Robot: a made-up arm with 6 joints.
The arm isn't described. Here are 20 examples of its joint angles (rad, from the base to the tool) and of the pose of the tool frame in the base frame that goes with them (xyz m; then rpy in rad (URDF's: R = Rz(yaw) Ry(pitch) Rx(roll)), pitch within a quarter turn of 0, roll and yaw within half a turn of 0).
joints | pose
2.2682 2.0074 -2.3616 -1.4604 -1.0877 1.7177 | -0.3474 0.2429 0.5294 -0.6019 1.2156 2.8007
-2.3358 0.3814 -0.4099 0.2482 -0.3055 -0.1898 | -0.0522 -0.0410 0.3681 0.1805 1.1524 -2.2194
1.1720 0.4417 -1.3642 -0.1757 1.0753 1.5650 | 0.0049 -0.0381 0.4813 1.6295 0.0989 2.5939
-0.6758 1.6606 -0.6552 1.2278 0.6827 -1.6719 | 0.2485 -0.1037 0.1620 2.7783 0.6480 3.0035
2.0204 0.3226 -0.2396 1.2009 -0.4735 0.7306 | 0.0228 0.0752 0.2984 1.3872 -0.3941 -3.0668
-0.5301 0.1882 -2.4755 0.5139 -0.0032 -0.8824 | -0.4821 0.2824 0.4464 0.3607 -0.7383 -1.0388
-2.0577 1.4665 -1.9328 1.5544 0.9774 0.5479 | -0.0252 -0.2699 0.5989 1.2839 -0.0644 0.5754
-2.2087 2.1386 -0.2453 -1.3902 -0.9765 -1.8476 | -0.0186 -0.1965 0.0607 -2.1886 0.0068 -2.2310
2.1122 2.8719 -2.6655 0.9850 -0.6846 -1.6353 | -0.2698 0.5766 0.1858 -1.1385 0.9163 0.3160
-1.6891 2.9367 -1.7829 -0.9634 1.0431 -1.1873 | -0.1368 -0.3971 -0.1306 2.5831 -0.6422 -2.7130
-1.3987 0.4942 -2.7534 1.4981 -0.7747 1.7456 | -0.1697 0.4661 0.5078 -0.7078 0.8960 1.8269
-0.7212 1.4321 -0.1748 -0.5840 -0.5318 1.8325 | 0.1699 -0.1028 0.1518 2.2506 0.0144 1.2289
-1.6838 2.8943 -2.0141 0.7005 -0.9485 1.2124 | -0.1312 -0.5745 0.0109 1.5501 -0.1111 -0.6621
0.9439 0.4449 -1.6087 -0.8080 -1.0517 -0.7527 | -0.2155 -0.1635 0.5911 0.4565 -0.7454 -0.6710
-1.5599 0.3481 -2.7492 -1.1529 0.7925 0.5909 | -0.0872 0.5107 0.4665 0.8302 -0.2349 -1.8808
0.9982 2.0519 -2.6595 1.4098 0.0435 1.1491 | 0.2312 0.3688 0.6102 0.6150 -0.6816 -2.9303
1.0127 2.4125 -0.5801 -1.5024 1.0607 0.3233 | 0.2087 0.1281 0.0099 -2.9104 -1.0663 -0.9841
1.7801 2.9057 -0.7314 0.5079 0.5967 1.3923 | -0.0564 0.1003 -0.1135 -2.0701 0.0863 2.9878
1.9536 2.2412 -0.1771 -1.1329 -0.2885 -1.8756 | -0.0744 0.0987 0.0041 -2.9258 0.3163 1.8016
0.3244 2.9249 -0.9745 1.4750 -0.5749 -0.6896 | 0.2478 0.0119 -0.1781 -2.5602 0.2027 2.8277
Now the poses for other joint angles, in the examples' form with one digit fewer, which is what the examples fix.
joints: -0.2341 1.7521 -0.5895 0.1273 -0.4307 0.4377
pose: 0.310 -0.081 0.150 2.565 0.769 2.089
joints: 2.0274 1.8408 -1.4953 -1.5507 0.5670 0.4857
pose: -0.136 0.430 0.338 -1.814 0.352 -0.212
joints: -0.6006 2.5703 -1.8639 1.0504 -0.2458 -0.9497
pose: 0.465 -0.351 0.078 -3.092 1.087 2.356
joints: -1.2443 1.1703 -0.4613 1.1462 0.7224 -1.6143
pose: 0.126 -0.136 0.221 2.989 0.842 2.621
